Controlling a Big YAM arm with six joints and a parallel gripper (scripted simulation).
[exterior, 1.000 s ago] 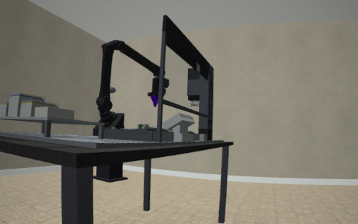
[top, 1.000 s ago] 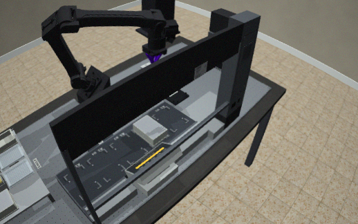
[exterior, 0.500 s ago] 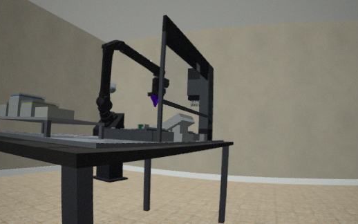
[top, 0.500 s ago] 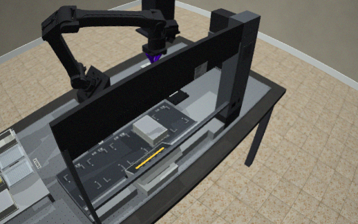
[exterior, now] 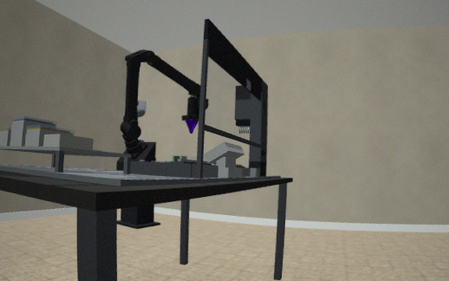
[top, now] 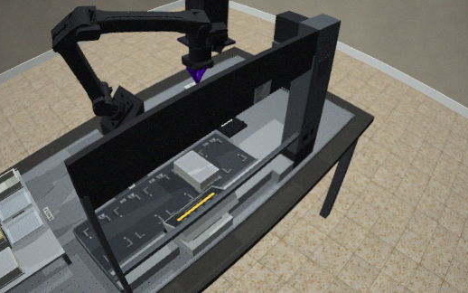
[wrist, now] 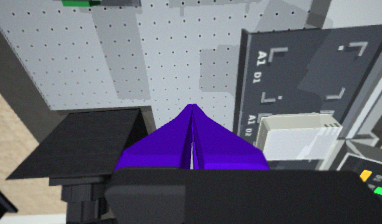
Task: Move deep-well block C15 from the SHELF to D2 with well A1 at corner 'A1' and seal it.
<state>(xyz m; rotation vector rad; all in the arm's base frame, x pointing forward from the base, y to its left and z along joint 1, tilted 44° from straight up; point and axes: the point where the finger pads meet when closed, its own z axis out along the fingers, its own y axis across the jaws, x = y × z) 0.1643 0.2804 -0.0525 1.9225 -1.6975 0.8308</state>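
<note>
Right now the green ready key is 16 cm below my hand, 14 cm behind it and 5 cm to the left of it. Round my hand: regrip nest RG (35 cm to the right, 23 cm below, 8 cm ahead); then RG nest label (35 cm to the right, 23 cm below, 8 cm ahead); then tall column (33 cm ahead, 20 cm to the left, 4 cm above).
</note>
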